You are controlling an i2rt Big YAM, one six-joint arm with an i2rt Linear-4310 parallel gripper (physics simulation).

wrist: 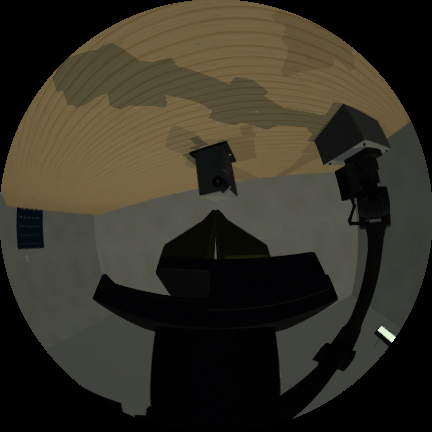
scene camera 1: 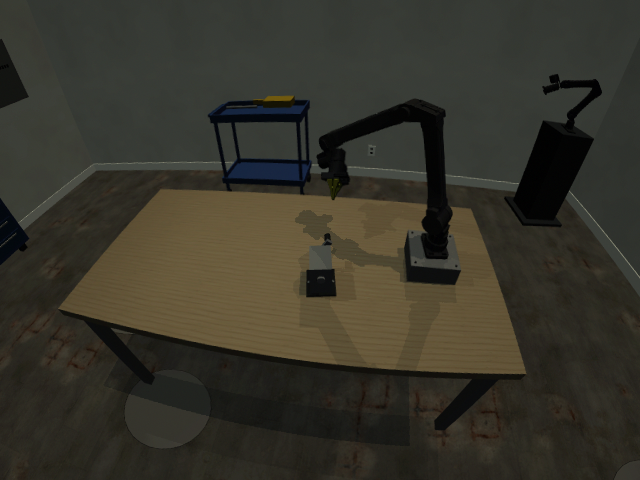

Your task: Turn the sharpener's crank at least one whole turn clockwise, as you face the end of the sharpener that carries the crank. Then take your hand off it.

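Places are measured from the arm's base along level axes (x back, y left, z down), in centimetres.
Pixels of known places: gripper, fingertip midpoint: (wrist: 215, 215) (scene camera 1: 332, 199); arm's base, link origin: (wrist: 361, 154) (scene camera 1: 433, 247).
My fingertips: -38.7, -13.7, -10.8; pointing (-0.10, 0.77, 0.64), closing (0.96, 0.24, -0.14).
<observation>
Ahead of a thing's pixels: the offset from my fingertips to its top centre, as dx, dy, dz. "pt": to the spot under its first point. Level surfaces: height alone.
The sharpener @[pt -3.5, +24.9, +6.8] (scene camera 1: 320, 258) (wrist: 214, 170) stands on the table, a pale grey body with a black base plate at its near end in the scene view. Its crank knob @[pt -1.6, +14.8, +6.2] (scene camera 1: 327, 237) (wrist: 218, 181) is dark and shows at the far end in the scene view, on the end that faces the wrist camera. My gripper (scene camera 1: 333, 197) (wrist: 215, 215) is shut and empty, with yellow-green fingertips together. It hangs in the air behind and above the crank end, apart from the crank and the sharpener. The crank's arm is mostly hidden or too dark to make out.
The wooden table @[dz +19.6] (scene camera 1: 206, 268) (wrist: 55, 165) carries the sharpener and the arm's grey base box (scene camera 1: 431, 271) (wrist: 347, 135) to the right. A blue cart (scene camera 1: 266, 117) with a yellow item (scene camera 1: 279, 101) stands behind the table. A black pedestal (scene camera 1: 550, 170) with a small arm stands at the back right.
</observation>
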